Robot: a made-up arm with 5 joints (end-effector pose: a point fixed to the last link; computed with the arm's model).
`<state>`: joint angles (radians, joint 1 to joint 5).
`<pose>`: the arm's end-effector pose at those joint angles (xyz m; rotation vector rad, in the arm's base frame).
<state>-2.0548 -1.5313 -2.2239 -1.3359 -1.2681</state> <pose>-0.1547 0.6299 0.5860 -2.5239 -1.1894 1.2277</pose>
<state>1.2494 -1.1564 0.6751 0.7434 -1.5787</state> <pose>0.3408 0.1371 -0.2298 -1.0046 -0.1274 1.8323</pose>
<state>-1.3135 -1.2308 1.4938 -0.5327 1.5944</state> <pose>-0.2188 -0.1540 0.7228 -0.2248 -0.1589 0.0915</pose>
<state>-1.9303 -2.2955 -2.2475 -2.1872 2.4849</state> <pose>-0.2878 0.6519 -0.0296 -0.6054 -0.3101 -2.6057</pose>
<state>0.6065 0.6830 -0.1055 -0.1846 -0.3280</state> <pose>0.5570 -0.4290 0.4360 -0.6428 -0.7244 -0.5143</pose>
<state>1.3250 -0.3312 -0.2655 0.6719 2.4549</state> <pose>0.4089 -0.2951 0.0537 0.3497 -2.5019 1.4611</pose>
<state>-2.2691 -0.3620 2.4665 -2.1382 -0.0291</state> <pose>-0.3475 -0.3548 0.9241 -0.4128 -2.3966 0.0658</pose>
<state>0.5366 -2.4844 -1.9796 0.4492 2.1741</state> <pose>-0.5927 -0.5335 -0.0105 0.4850 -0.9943 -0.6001</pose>
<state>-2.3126 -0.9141 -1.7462 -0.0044 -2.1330</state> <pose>0.1886 0.0724 0.9320 -2.0146 -0.7671 1.3314</pose>
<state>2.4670 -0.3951 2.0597 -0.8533 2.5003</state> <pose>0.0209 -0.4853 -0.3548 1.6134 1.0666 1.0435</pose>
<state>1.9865 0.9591 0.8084 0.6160 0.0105</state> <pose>0.3069 0.1964 0.7221 -1.9677 -0.5427 -1.7499</pose>
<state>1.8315 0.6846 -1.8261 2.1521 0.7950</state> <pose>0.4658 -0.5736 -0.2572 -0.2148 2.2767 0.0145</pose>
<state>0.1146 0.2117 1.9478 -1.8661 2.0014</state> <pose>0.3213 0.6606 0.2833 -2.0443 0.2853 -0.2941</pose>
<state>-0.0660 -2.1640 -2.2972 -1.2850 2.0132</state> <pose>-0.4398 -0.1234 -0.3865 -0.7842 -2.3563 -1.5155</pose>
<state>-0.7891 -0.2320 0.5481 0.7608 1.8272</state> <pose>0.4014 0.0193 0.1035 -0.1426 2.4196 0.3638</pose>
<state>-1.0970 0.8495 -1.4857 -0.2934 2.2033</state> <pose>0.5250 0.3743 -0.1909 2.3242 0.4425 1.3382</pose>
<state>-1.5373 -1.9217 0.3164 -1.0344 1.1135</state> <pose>-0.1388 -0.2387 0.4579 0.7481 -1.5426 1.2233</pose>
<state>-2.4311 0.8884 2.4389 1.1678 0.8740</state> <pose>0.5767 -0.2969 -0.0955 -0.7701 2.5138 0.4607</pose>
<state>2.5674 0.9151 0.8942 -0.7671 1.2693</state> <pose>0.5615 0.3681 0.0818 2.3786 1.0710 1.5367</pose>
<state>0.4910 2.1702 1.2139 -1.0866 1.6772</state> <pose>0.2876 -0.3704 0.7701 -0.2666 1.0846 -2.4943</pose>
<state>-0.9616 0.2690 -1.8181 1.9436 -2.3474</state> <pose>0.5075 0.7384 0.5350 2.6533 -0.2575 -0.8981</pose>
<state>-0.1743 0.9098 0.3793 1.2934 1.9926</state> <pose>0.1563 -0.2452 -0.0413 -1.2072 -2.4883 0.1725</pose>
